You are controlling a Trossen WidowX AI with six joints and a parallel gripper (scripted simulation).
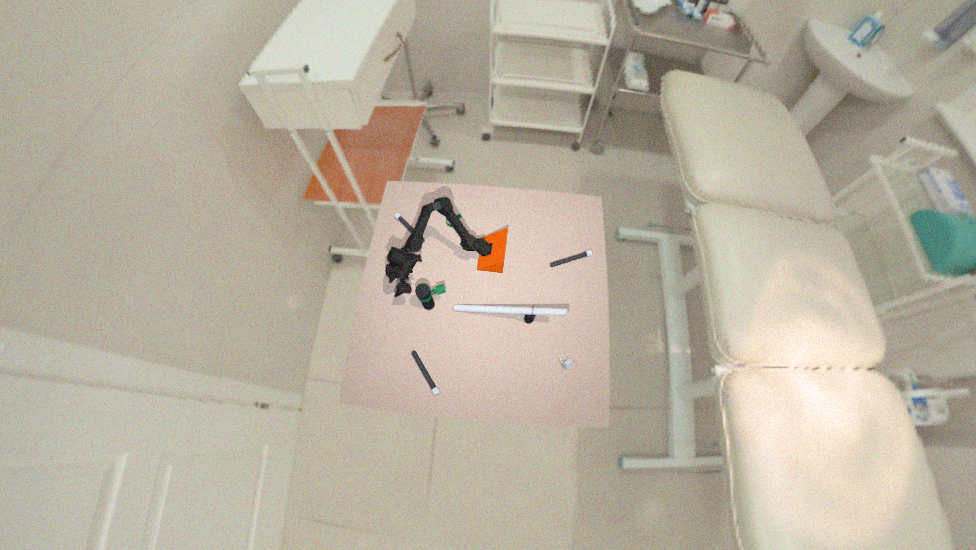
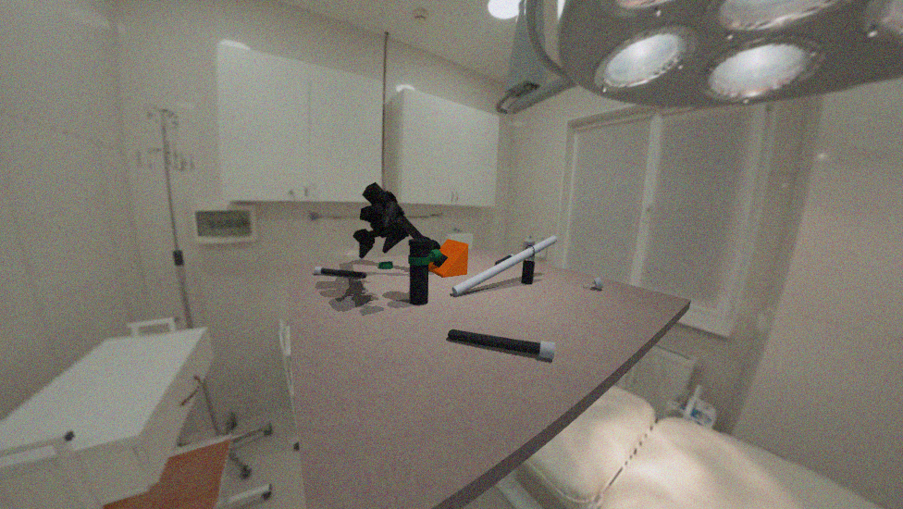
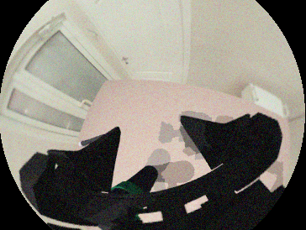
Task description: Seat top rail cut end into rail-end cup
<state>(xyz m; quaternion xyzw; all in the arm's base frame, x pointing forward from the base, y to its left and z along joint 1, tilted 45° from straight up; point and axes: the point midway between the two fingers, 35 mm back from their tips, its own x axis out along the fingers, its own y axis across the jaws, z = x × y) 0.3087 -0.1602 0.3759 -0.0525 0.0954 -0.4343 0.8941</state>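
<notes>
The green rail-end cup lies 210 mm to the left of my gripper tip, 40 mm behind it and 30 mm below it. From my gripper tip the other things lie so: small green ring: 510 mm behind, 180 mm to the left, 160 mm below; small white fitting: 860 mm to the left, 160 mm ahead, 150 mm below; short black post: 660 mm to the left, 60 mm below, 20 mm behind.
</notes>
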